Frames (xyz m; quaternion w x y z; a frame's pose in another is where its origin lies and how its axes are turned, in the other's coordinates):
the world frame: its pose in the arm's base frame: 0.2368 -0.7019 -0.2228 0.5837 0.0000 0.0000 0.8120
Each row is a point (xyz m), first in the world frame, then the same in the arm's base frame.
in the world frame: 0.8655 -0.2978 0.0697
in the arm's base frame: 0.2433 0.2134 -0.1531
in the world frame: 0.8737 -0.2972 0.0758
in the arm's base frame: 0.2401 0.2210 -0.1470
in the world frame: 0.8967 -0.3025 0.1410
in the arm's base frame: 0.2378 0.2444 -0.0818
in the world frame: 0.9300 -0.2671 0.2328
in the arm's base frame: 0.1937 0.2647 0.0100
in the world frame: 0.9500 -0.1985 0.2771
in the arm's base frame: 0.1223 0.2618 0.0543
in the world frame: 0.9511 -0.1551 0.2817
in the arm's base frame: 0.0808 0.2490 0.0589
